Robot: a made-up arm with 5 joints.
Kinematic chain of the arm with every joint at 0, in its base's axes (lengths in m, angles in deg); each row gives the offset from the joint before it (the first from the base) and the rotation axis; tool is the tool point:
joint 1: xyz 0 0 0.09 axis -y
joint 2: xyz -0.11 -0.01 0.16 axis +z
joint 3: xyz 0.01 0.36 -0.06 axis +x
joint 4: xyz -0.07 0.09 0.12 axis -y
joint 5: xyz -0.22 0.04 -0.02 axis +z
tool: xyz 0 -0.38 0.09
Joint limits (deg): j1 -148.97..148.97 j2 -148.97..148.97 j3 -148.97..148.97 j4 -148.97..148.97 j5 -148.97..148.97
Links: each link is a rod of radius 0.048 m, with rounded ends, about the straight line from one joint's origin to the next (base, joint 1, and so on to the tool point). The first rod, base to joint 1, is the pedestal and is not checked.
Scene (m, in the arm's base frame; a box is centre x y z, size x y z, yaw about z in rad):
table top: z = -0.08
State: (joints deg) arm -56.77 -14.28 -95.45 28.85 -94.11
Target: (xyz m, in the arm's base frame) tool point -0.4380 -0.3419 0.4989
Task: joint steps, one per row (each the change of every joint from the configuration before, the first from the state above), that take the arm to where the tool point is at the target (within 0.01 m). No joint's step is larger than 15 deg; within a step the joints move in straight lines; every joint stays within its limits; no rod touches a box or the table.
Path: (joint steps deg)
1: 1.92 12.32 -1.65 1.73 -1.08
2: 1.92 12.31 -1.64 1.72 -1.08
3: 1.91 12.32 -1.65 1.73 -1.09
4: 1.92 12.32 -1.64 1.72 -1.08
5: 1.92 12.32 -1.65 1.73 -1.08

